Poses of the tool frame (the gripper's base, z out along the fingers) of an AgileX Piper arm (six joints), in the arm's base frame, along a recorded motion.
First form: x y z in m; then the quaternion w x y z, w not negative.
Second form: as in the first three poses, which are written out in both.
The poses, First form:
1: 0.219, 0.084, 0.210, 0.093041, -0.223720, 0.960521, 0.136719
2: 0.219, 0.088, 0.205, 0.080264, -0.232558, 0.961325, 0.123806
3: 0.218, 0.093, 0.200, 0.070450, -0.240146, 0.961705, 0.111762
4: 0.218, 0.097, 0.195, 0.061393, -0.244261, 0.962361, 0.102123
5: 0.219, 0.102, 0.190, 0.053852, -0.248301, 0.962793, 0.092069
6: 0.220, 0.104, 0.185, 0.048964, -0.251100, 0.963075, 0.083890
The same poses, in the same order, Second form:
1: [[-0.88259, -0.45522, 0.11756, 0.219], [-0.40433, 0.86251, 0.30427, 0.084], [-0.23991, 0.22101, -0.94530, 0.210], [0, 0, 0, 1]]
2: [[-0.87895, -0.46700, 0.09674, 0.219], [-0.42725, 0.86118, 0.27537, 0.088], [-0.21190, 0.20070, -0.95646, 0.205], [0, 0, 0, 1]]
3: [[-0.87473, -0.47765, 0.08183, 0.218], [-0.44615, 0.85968, 0.24880, 0.093], [-0.18918, 0.18113, -0.96509, 0.200], [0, 0, 0, 1]]
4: [[-0.87313, -0.48267, 0.06828, 0.218], [-0.45760, 0.85981, 0.22655, 0.097], [-0.16805, 0.16657, -0.97160, 0.195], [0, 0, 0, 1]]
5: [[-0.87089, -0.48804, 0.05797, 0.219], [-0.46821, 0.85974, 0.20403, 0.102], [-0.14942, 0.15054, -0.97725, 0.190], [0, 0, 0, 1]]
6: [[-0.86910, -0.49187, 0.05218, 0.220], [-0.47544, 0.85982, 0.18617, 0.104], [-0.13644, 0.13700, -0.98113, 0.185], [0, 0, 0, 1]]
